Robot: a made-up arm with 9 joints. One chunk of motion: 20 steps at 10 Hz.
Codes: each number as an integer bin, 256 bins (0 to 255) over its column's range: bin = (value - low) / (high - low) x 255, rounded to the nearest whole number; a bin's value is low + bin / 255 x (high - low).
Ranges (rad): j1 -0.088..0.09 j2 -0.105..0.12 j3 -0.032..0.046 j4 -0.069..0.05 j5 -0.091..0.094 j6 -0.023..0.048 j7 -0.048..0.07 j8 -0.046..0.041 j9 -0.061..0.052
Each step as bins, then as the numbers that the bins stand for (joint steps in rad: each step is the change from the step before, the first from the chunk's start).
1 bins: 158 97 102 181 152 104 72 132 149
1 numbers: 0.02229 -0.01941 -0.00080 0.01547 0.01927 0.00596 -0.01468 -0.00096 0.00503
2 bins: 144 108 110 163 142 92 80 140 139
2 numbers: 0.01252 -0.00971 0.00165 0.00707 0.01202 0.00262 -0.01098 0.00176 0.00060
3 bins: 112 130 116 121 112 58 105 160 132
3 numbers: -0.00982 0.00971 0.00348 -0.01253 -0.00975 -0.00685 0.00059 0.00859 -0.00251
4 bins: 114 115 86 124 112 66 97 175 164
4 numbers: -0.00842 -0.00353 -0.00569 -0.01113 -0.00975 -0.00462 -0.00311 0.01371 0.01167
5 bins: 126 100 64 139 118 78 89 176 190
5 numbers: -0.00005 -0.01676 -0.01242 -0.00413 -0.00539 -0.00128 -0.00682 0.01405 0.02320
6 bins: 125 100 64 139 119 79 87 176 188
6 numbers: -0.00075 -0.01676 -0.01242 -0.00413 -0.00467 -0.00100 -0.00774 0.01405 0.02231
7 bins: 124 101 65 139 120 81 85 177 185
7 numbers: -0.00144 -0.01588 -0.01212 -0.00413 -0.00394 -0.00045 -0.00867 0.01439 0.02098
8 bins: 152 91 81 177 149 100 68 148 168
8 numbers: 0.01810 -0.02471 -0.00722 0.01360 0.01710 0.00484 -0.01653 0.00449 0.01345
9 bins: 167 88 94 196 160 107 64 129 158
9 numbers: 0.02857 -0.02735 -0.00325 0.02247 0.02508 0.00679 -0.01838 -0.00199 0.00902
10 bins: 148 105 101 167 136 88 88 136 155
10 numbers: 0.01531 -0.01235 -0.00111 0.00893 0.00767 0.00150 -0.00728 0.00040 0.00769
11 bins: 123 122 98 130 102 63 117 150 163
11 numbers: -0.00214 0.00265 -0.00202 -0.00833 -0.01700 -0.00546 0.00614 0.00518 0.01123
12 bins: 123 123 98 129 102 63 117 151 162
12 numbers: -0.00214 0.00353 -0.00202 -0.00880 -0.01700 -0.00546 0.00614 0.00552 0.01079
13 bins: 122 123 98 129 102 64 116 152 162
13 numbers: -0.00284 0.00353 -0.00202 -0.00880 -0.01700 -0.00518 0.00568 0.00586 0.01079
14 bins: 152 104 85 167 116 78 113 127 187
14 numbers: 0.01810 -0.01324 -0.00600 0.00893 -0.00684 -0.00128 0.00429 -0.00267 0.02187
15 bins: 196 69 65 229 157 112 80 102 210
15 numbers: 0.04882 -0.04412 -0.01212 0.03787 0.02290 0.00818 -0.01098 -0.01120 0.03206
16 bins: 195 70 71 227 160 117 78 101 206
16 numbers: 0.04812 -0.04324 -0.01028 0.03693 0.02508 0.00958 -0.01191 -0.01154 0.03029
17 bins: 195 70 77 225 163 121 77 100 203
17 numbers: 0.04812 -0.04324 -0.00845 0.03600 0.02725 0.01069 -0.01237 -0.01188 0.02896
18 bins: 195 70 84 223 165 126 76 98 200
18 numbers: 0.04812 -0.04324 -0.00631 0.03507 0.02871 0.01208 -0.01283 -0.01256 0.02763
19 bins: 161 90 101 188 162 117 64 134 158
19 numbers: 0.02438 -0.02559 -0.00111 0.01873 0.02653 0.00958 -0.01838 -0.00028 0.00902
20 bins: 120 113 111 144 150 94 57 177 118
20 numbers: -0.00424 -0.00529 0.00195 -0.00180 0.01782 0.00317 -0.02162 0.01439 -0.00871
